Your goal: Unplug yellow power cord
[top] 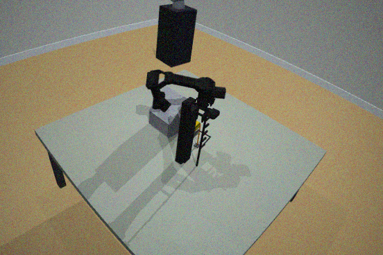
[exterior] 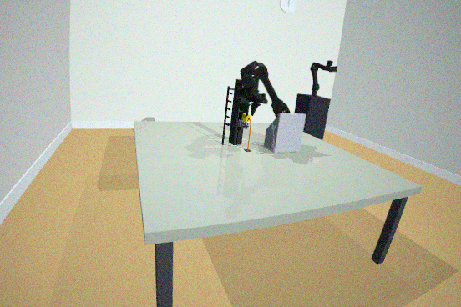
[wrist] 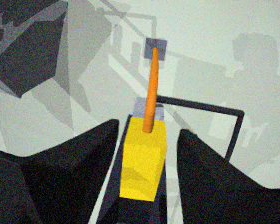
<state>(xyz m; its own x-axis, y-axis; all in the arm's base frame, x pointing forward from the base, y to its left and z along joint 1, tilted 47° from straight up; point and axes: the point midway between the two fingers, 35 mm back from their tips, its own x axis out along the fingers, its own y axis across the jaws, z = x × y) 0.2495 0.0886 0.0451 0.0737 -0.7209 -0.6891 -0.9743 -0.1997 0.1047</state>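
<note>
My gripper tip is now 50 mm to the left of the yellow plug, 10 mm short of it and 10 mm above it. Round my gripper tip: thin black rack: 110 mm ahead, 90 mm to the right, 20 mm below.
</note>
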